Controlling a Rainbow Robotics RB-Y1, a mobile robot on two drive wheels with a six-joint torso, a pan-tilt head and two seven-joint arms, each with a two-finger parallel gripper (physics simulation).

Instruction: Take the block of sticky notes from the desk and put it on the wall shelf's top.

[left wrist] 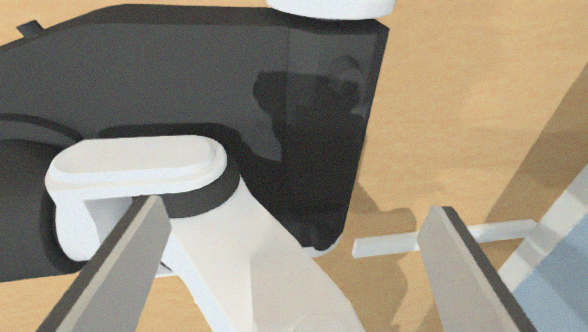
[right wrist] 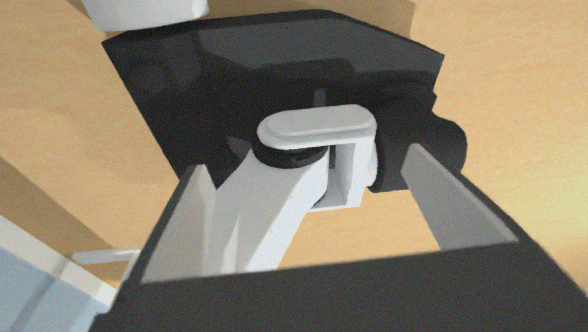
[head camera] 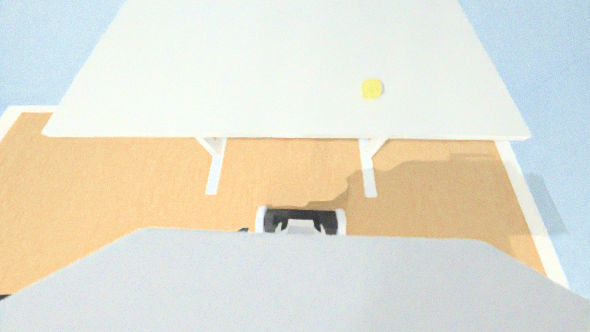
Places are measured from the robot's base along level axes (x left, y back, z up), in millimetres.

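Pixels of known places: left gripper, fingertip midpoint: (left wrist: 295,216); right gripper, fingertip midpoint: (right wrist: 308,167).
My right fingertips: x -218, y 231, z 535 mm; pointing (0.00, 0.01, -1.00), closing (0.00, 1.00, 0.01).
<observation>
Behind a point stands the place of what it marks.
The block of sticky notes (head camera: 371,89) @[x -203, y -314, z 987 mm] is a small yellow block on the white desk (head camera: 225,65) @[x 288, y -456, z 951 mm], right of the middle and near the desk's near edge in the head view. My left gripper (left wrist: 295,216) @[x 242, y 130, z 539 mm] is open and empty, above my own base in the left wrist view. My right gripper (right wrist: 308,167) @[x -218, y 231, z 535 mm] is open and empty, also over my base in the right wrist view. Neither gripper shows in the head view, and the block does not show in either wrist view. The wall shelf does not show in these views.
The desk's white legs (head camera: 213,175) (head camera: 369,177) stand on the wooden floor (head camera: 290,170) @[x 93, y -416, z 1 mm]. My torso (head camera: 300,280) @[x 3, y 133, z 1344 mm] fills the bottom of the head view. My dark wheeled base (head camera: 325,220) @[x -156, y -6, z 221 mm] (left wrist: 175,75) @[x 158, y 239, z 170 mm] (right wrist: 225,50) @[x -191, y 128, z 169 mm] stands in front of the desk. Blue wall (head camera: 545,60) @[x -1508, y -967, z 615 mm] shows beyond the desk's sides.
</observation>
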